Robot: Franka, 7 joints.
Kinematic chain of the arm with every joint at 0, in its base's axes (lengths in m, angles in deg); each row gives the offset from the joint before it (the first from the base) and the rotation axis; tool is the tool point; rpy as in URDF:
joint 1: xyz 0 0 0.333 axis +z
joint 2: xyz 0 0 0 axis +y
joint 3: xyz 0 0 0.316 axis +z
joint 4: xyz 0.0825 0 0 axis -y
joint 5: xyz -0.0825 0 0.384 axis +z
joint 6: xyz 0 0 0 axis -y
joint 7: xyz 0.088 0 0 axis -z
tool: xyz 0 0 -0.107 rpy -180 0 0
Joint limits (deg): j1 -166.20..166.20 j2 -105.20..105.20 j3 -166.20..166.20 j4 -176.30..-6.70 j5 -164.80..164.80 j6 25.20..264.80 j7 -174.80..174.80
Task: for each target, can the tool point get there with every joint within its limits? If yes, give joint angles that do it. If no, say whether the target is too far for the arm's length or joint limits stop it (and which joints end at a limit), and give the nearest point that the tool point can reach.
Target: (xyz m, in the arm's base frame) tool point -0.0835 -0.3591 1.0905
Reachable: yes | joints 67.13 -48.50 -1.63 -38.51 -101.04 117.46 -147.19
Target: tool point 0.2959 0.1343 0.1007
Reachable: yes | joints -23.60 26.64 46.50 -154.42 -92.79 119.30 137.74
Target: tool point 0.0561 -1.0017 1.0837
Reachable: no: too far | nearest point 0.0384 -0.6858 0.8470 | short by 0.395 m
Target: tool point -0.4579 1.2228 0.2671
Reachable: no: too far | nearest point -0.3005 0.8024 0.2898 | short by 0.449 m
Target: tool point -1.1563 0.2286 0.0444
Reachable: no: too far | nearest point -0.8175 0.1616 0.1290 | short by 0.356 m
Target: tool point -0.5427 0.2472 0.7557
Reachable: yes | joints 78.45 -4.63 72.61 -91.60 -28.03 153.10 140.22
